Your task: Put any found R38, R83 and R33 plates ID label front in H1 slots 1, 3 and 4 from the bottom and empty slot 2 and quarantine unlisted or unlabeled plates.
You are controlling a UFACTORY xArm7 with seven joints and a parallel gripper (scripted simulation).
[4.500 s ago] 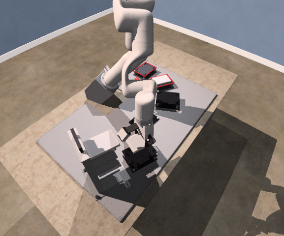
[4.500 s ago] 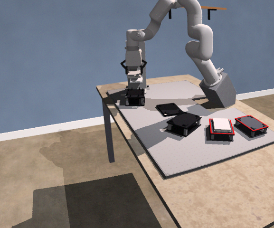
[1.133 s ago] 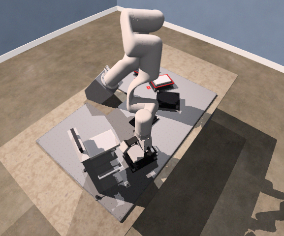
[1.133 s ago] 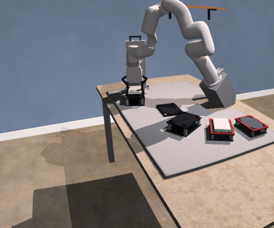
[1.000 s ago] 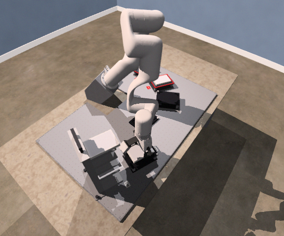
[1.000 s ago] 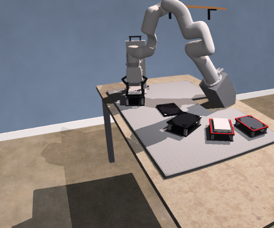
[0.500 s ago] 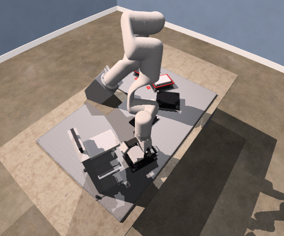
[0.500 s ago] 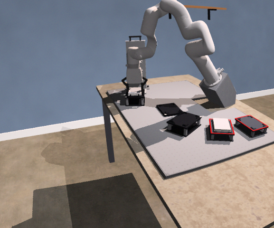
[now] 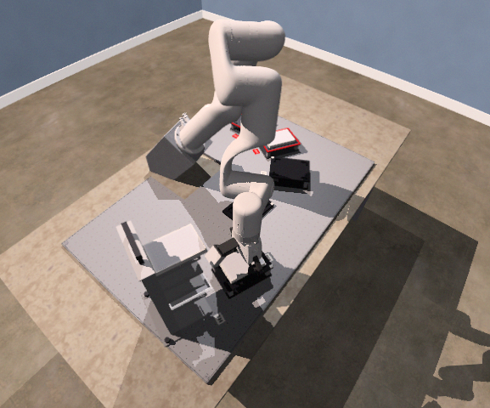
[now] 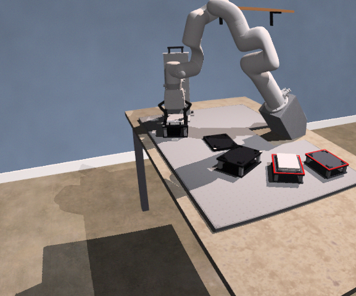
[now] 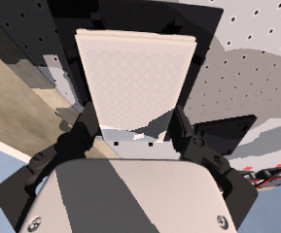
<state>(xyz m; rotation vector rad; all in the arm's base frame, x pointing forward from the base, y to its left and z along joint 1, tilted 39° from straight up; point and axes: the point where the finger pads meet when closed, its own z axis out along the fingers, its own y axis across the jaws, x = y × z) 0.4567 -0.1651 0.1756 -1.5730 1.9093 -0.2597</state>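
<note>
My hand is 10 mm short of the RG deck label, 90 mm to the right of it and 80 mm above it. The rest, counted from my hand: plate hotel H1: 30 mm behind, 280 mm to the right, 110 mm above; pale plate: 20 mm behind, 200 mm to the right, 20 mm above; H1 deck label: 80 mm ahead, 160 mm to the right, 80 mm below.
</note>
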